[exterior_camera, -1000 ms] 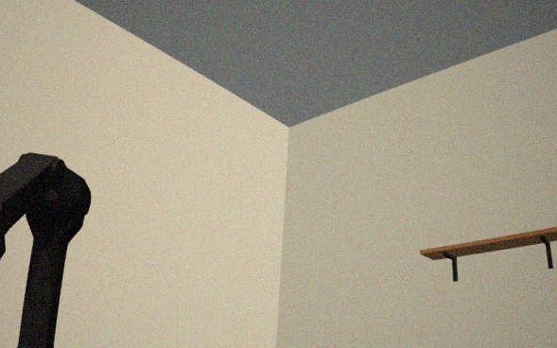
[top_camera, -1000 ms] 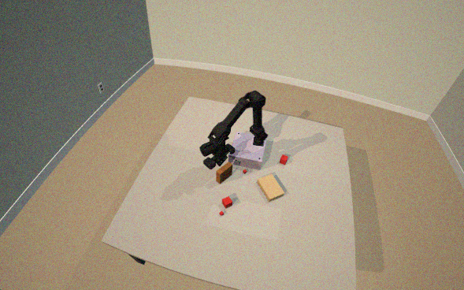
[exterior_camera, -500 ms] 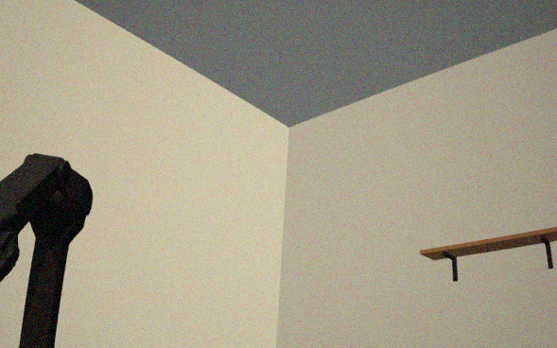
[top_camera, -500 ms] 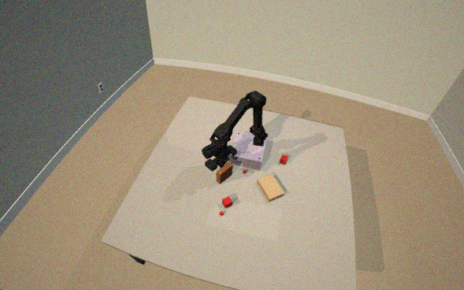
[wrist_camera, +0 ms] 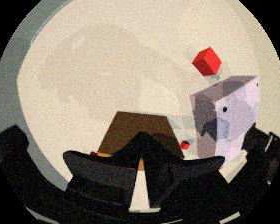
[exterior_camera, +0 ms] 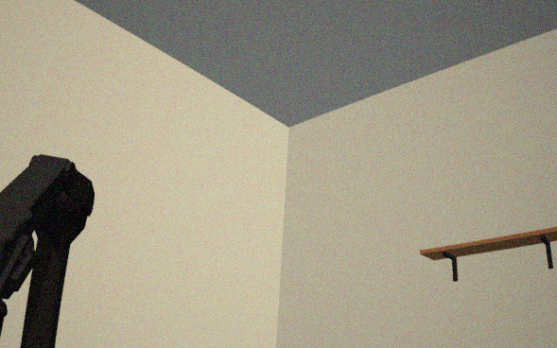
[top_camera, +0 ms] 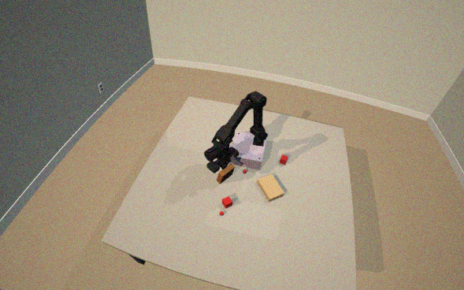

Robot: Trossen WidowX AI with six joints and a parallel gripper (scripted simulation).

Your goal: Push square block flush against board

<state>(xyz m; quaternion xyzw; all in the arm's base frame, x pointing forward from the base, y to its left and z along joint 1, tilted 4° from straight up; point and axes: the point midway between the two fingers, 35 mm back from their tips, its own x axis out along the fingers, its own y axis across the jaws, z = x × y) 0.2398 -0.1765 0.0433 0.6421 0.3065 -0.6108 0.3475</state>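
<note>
My gripper tip is 30 mm above the orange-brown square block, 20 mm to the right of it and 10 mm short of it. Also, from my gripper tip: tan board (280 mm to the left, 60 mm below, 30 mm ahead).
</note>
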